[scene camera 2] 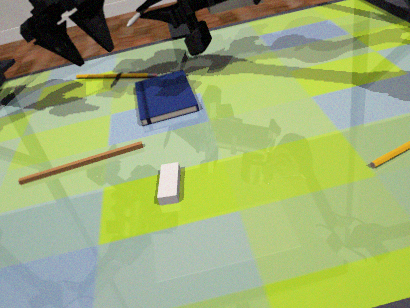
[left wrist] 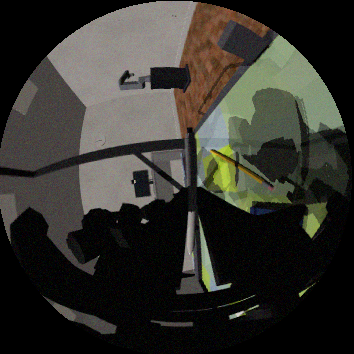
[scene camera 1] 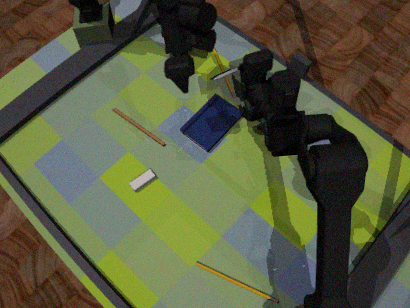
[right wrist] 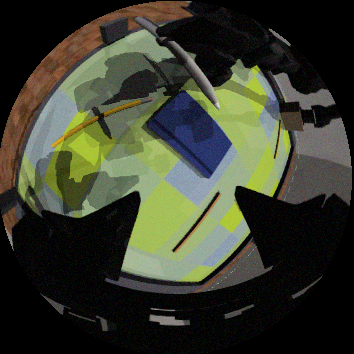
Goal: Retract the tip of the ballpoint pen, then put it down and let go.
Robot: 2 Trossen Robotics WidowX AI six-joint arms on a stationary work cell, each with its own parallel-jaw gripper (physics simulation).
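Seen in the pictures: left gripper, fingertip midpoint: [scene camera 2: 138, 13] [left wrist: 190, 191] [scene camera 1: 241, 65] [right wrist: 156, 36]; right gripper, fingertip midpoint: [scene camera 2: 96, 58] [left wrist: 196, 250] [scene camera 1: 185, 82] [right wrist: 188, 193]; left arm's base at its link origin: [right wrist: 301, 115]; right arm's base at its link origin: [scene camera 1: 91, 14].
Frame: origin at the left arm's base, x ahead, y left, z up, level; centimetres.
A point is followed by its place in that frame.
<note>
The ballpoint pen [scene camera 1: 224, 74] {y -33.7, x 48.9, z 1.8 cm} [scene camera 2: 133, 19] {y -33.7, x 48.8, z 1.8 cm} [left wrist: 190, 230] {y -35.0, x 48.2, z 1.6 cm} [right wrist: 192, 66] {y -34.4, x 49.1, z 1.8 cm} is slim and pale, and is held in the air near the table's far edge. Its pointed end is at the lower right in the right wrist view; whether a fine nib sticks out is too small to tell. My left gripper [left wrist: 190, 191] {y -38.7, x 47.8, z 1.3 cm} is shut on the pen's middle part, and its fingers hide that part. My right gripper [scene camera 2: 95, 57] {y -27.6, x 55.6, z -0.9 cm} [right wrist: 188, 193] {y -27.6, x 55.6, z -0.9 cm} is open and empty, fingers pointing down, apart from the pen and to its left in scene camera 2.
A blue notebook [scene camera 1: 210, 127] {y -25.7, x 46.2, z -9.2 cm} [scene camera 2: 167, 97] {y -25.3, x 46.7, z -9.2 cm} [right wrist: 200, 142] {y -26.1, x 47.9, z -9.2 cm} lies near the grippers. A yellow pencil [scene camera 2: 105, 76] {y -42.8, x 57.5, z -10.0 cm} [right wrist: 122, 106] {y -39.4, x 51.6, z -9.8 cm} lies behind it. A brown stick [scene camera 1: 138, 127] {y -14.3, x 60.0, z -9.8 cm} [scene camera 2: 80, 163] {y -14.1, x 60.6, z -9.9 cm}, a white eraser [scene camera 1: 143, 180] {y -4.8, x 48.7, z -9.2 cm} [scene camera 2: 169, 183] {y -3.9, x 49.1, z -9.2 cm} and another yellow pencil [scene camera 1: 235, 281] {y -0.9, x 18.2, z -9.7 cm} lie nearer the front.
</note>
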